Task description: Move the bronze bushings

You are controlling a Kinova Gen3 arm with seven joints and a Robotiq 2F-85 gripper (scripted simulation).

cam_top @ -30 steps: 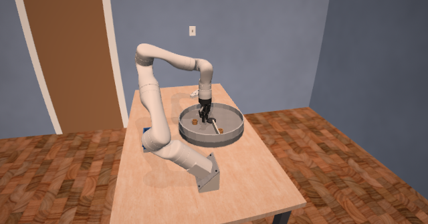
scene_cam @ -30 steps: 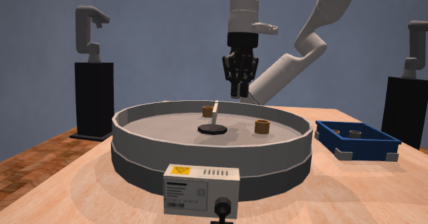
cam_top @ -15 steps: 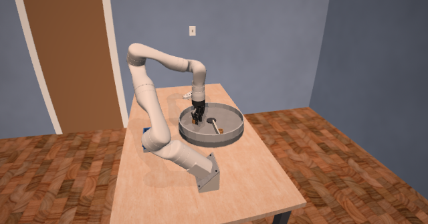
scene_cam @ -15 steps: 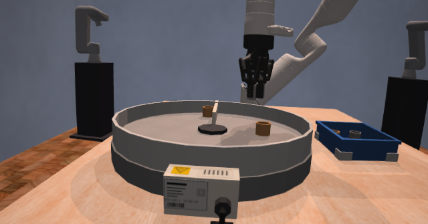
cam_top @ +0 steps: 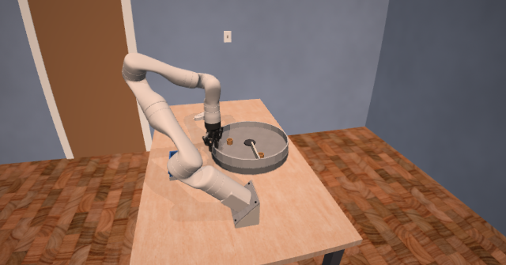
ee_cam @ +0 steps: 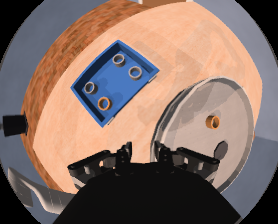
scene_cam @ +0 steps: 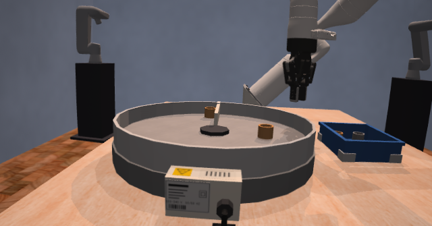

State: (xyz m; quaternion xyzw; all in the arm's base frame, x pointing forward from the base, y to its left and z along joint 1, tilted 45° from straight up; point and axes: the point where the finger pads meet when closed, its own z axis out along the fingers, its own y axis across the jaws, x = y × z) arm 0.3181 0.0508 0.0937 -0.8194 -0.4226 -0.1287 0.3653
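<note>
The blue crate is 30 mm ahead of my hand, 160 mm to the left of it and 110 mm below it. Also, from my hand: grey turntable disc (140 mm ahead, 200 mm to the right, 80 mm below).
</note>
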